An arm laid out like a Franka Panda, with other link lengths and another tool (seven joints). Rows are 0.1 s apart.
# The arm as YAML. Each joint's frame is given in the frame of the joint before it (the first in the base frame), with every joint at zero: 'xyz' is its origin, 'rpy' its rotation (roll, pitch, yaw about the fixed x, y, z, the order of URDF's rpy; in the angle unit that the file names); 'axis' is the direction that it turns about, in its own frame. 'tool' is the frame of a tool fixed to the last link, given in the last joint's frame.
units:
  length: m
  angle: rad
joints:
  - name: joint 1
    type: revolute
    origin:
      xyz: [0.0, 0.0, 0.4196]
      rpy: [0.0, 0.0, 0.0]
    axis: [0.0, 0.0, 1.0]
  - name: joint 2
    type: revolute
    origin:
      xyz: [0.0, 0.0, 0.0]
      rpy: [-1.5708, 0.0, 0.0]
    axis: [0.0, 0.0, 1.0]
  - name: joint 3
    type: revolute
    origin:
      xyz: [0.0, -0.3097, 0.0]
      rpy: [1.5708, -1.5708, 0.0]
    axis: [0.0, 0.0, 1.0]
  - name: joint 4
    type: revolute
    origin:
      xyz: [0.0, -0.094, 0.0]
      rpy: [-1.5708, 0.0, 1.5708]
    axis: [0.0, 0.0, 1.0]
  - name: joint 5
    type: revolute
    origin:
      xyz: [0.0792, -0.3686, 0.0]
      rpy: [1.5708, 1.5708, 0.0]
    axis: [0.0, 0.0, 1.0]
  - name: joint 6
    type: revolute
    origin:
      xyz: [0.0, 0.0, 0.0]
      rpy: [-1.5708, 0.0, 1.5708]
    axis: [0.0, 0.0, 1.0]
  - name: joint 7
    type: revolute
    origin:
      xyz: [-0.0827, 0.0, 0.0]
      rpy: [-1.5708, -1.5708, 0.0]
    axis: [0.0, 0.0, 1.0]
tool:
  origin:
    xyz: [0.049, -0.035, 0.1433]
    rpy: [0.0, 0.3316, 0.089]
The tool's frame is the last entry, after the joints.
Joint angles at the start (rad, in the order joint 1, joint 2, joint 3, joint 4, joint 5, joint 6, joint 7):
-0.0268, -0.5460, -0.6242, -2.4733, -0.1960, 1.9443, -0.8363
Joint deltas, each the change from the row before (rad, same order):
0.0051, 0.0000, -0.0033, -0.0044, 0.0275, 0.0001, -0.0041
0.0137, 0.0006, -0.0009, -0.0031, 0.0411, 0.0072, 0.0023
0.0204, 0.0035, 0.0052, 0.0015, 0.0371, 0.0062, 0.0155
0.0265, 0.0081, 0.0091, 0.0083, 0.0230, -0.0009, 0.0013
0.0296, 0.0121, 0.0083, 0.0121, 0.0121, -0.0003, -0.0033
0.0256, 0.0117, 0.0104, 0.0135, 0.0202, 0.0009, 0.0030
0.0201, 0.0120, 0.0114, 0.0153, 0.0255, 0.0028, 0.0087
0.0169, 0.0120, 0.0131, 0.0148, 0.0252, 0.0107, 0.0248
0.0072, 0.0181, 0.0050, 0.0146, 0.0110, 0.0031, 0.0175
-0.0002, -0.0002, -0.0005, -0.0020, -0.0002, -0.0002, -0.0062
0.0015, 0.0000, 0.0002, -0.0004, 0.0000, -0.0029, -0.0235
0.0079, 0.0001, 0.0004, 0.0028, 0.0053, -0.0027, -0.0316
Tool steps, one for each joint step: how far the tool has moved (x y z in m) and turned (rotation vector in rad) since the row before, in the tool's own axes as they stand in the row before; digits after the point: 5 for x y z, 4 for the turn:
-0.00398, -0.00212, 0.00171, 0.0129, -0.0236, 0.0076
-0.00600, -0.00715, -0.00004, 0.0237, -0.0269, 0.0128
-0.00760, -0.01078, -0.00135, 0.0171, -0.0208, 0.0121
-0.00959, -0.01385, -0.00211, 0.0104, -0.0118, -0.0189
-0.00902, -0.01494, -0.00193, 0.0063, -0.0030, -0.0309
-0.00824, -0.01482, -0.00304, 0.0098, -0.0058, -0.0178
-0.00647, -0.01387, -0.00389, 0.0121, -0.0065, -0.0043
-0.00497, -0.01339, -0.00429, 0.0117, -0.0012, 0.0139
-0.00013, -0.00684, 0.00009, -0.0049, 0.0012, 0.0136
-0.00056, 0.00032, 0.00080, 0.0005, -0.0013, -0.0058
-0.00198, -0.00119, 0.00017, 0.0054, -0.0023, -0.0247
-0.00398, -0.00448, -0.00136, 0.0135, -0.0047, -0.0351

